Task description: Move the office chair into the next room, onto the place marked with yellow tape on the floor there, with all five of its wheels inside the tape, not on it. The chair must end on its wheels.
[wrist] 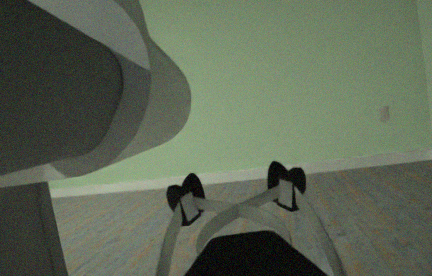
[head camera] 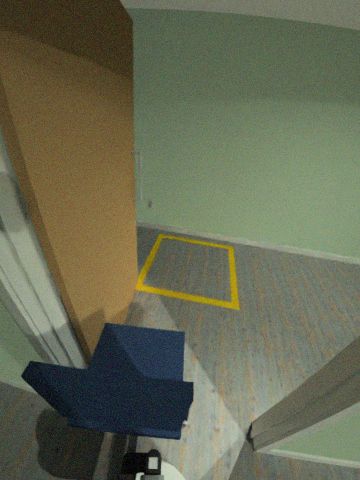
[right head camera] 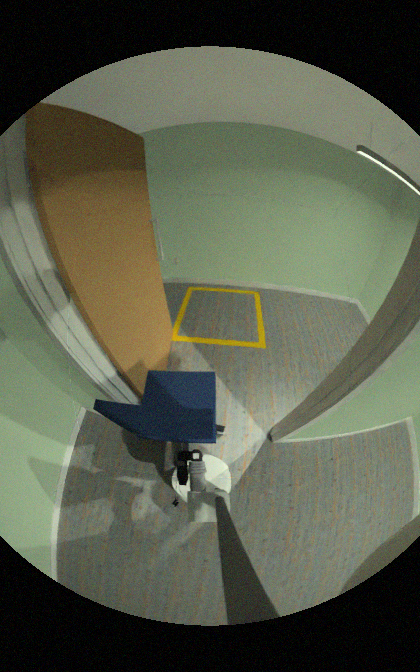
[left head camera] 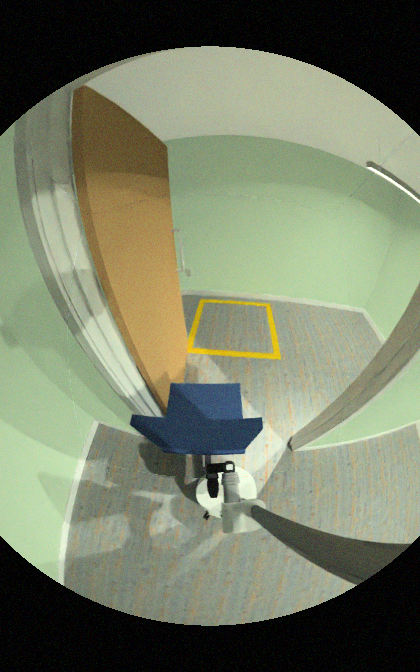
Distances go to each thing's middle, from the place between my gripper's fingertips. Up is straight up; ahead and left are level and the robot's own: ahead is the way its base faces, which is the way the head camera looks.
Labels:
Now: the chair seat [head camera: 134, 385] 64 cm ahead of my hand, 21 cm above it and 3 cm to the left of it.

